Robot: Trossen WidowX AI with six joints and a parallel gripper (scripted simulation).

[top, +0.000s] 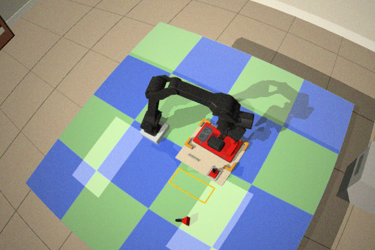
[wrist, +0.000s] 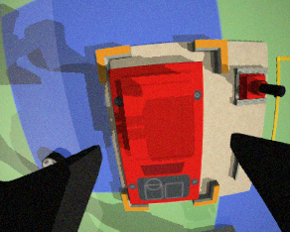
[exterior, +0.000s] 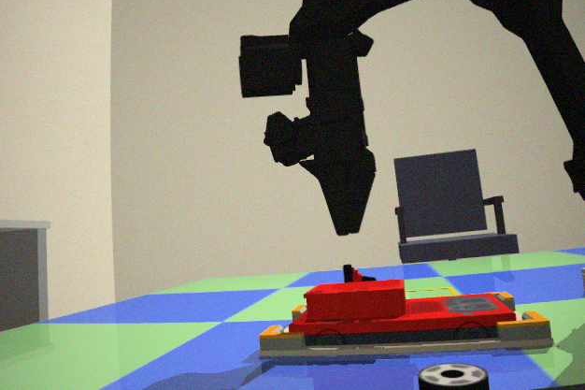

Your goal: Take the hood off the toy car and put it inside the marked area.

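Now: gripper tip 60 mm above the red hood. Round my gripper tip: black peg 10 mm ahead, 130 mm to the right, 70 mm below; black-and-white wheel 60 mm behind, 180 mm to the left, 90 mm below; beige base plate 40 mm behind, 30 mm to the right, 90 mm below.
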